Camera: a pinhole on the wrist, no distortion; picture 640 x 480 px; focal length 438.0 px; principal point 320.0 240.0 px. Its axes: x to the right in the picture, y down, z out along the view. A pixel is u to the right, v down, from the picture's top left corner.
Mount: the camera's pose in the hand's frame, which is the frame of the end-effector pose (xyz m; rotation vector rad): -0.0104 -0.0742 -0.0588 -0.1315 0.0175 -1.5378
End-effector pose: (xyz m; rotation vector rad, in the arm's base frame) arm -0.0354 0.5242 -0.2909 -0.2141 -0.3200 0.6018
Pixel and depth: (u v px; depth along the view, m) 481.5 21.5 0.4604
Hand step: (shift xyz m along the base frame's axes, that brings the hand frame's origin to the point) -0.1893 -0.2394 0.4200
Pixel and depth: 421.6 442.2 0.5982
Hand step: 0.1521 0.1150 0.6033
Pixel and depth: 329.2 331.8 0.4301
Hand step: -0.0093 0.0684 0.3765
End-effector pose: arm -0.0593 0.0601 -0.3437 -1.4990 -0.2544 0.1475
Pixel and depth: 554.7 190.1 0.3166
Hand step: -0.0933 0.2435 0.2332
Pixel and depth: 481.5 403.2 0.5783
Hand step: 0.1109 0.5425 0.2836
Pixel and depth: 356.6 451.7 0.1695
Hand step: 0.0536 0.1160 0.0852
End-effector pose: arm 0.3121 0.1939 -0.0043 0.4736 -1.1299 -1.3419
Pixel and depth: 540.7 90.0 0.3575
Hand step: -0.3742 0.1323 -0.0843
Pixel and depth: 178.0 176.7 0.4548
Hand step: -0.2674 0.1836 0.2413
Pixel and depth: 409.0 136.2 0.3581
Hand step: -0.3149 0.1236 0.0125
